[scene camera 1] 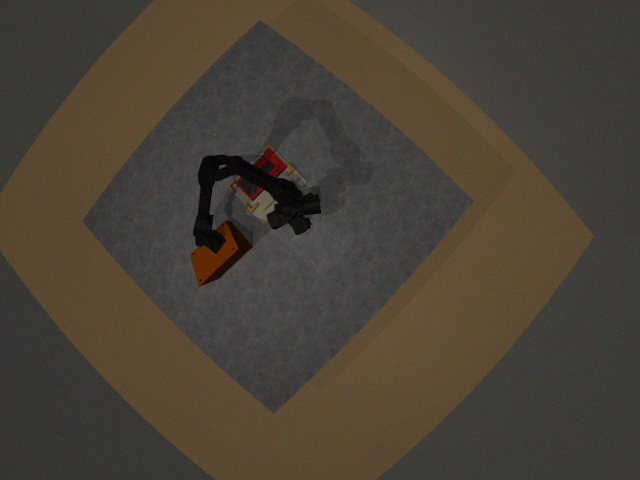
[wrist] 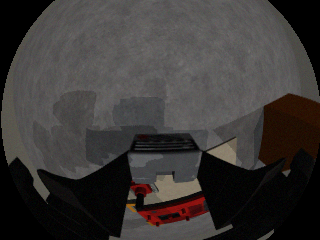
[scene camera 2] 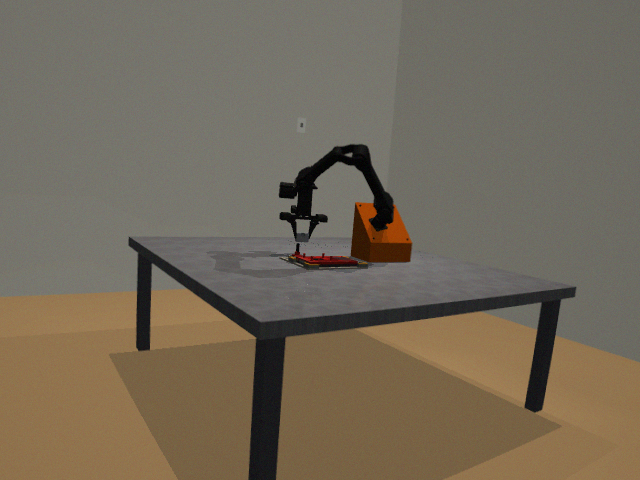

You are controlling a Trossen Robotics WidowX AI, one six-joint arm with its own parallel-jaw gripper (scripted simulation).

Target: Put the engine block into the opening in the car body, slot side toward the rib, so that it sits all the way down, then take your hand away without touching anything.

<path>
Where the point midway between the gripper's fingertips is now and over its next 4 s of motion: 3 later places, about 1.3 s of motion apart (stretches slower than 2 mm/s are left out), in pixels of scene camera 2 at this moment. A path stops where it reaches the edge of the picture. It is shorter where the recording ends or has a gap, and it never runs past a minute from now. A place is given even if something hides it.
My gripper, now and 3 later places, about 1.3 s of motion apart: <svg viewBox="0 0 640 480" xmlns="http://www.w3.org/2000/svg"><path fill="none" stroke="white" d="M302 238L302 225L302 231L300 250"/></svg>
</path>
